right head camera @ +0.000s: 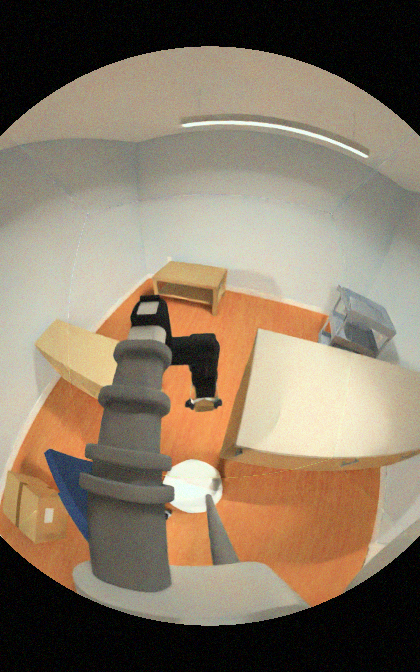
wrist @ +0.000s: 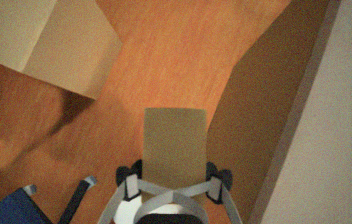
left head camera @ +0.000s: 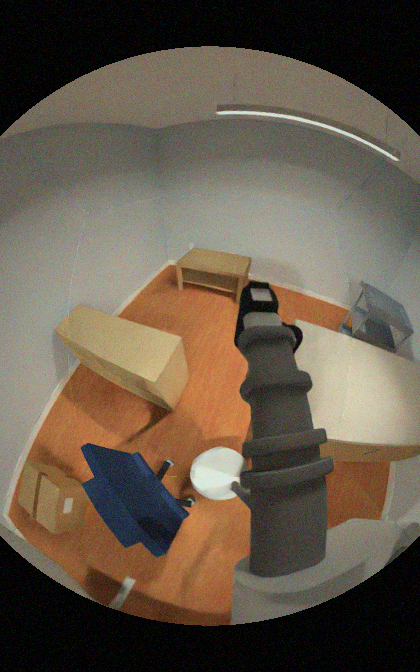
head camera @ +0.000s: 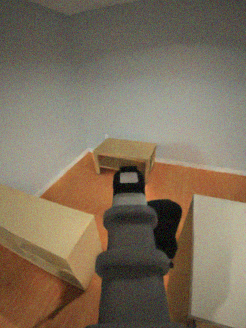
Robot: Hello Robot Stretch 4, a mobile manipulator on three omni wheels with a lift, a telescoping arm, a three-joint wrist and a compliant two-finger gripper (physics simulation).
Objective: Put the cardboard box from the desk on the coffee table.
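Frame: origin at the robot's base, x ahead, y left, z up, level; millimetres.
Where they show: gripper, fingertip midpoint: (wrist: 174, 173).
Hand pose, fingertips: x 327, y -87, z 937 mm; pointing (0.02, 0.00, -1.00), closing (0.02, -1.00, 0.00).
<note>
After its pixels a point has its place.
The small cardboard box (right head camera: 204, 405) (wrist: 174, 145) @[z 984, x 363, y -85 mm] is a plain brown block between the fingertips of my gripper (right head camera: 203, 403) (wrist: 174, 173) @[z 937, x 327, y -87 mm]. The gripper is shut on it, with one finger pad on each side, and holds it above the floor. In the head camera and left head camera views the arm hides the box. The coffee table (head camera: 125, 148) @[z 422, x 2294, y 13 mm] (left head camera: 214, 260) (right head camera: 190, 273) is a low wooden table with a lower shelf, at the far wall beyond the arm's end. The desk the task names cannot be made out for certain.
A long counter with a pale top (head camera: 220, 260) @[z 882, x 359, y -366 mm] (left head camera: 360, 385) (right head camera: 325, 400) (wrist: 320, 125) @[z 882, x 394, y -295 mm] stands close on the right. A wooden shelf unit (head camera: 45, 225) @[z 582, x 764, y 620 mm] (left head camera: 125, 345) (right head camera: 82, 350) is on the left. A blue chair (left head camera: 135, 495), a large cardboard box (left head camera: 52, 500) and a grey cart stand around.
</note>
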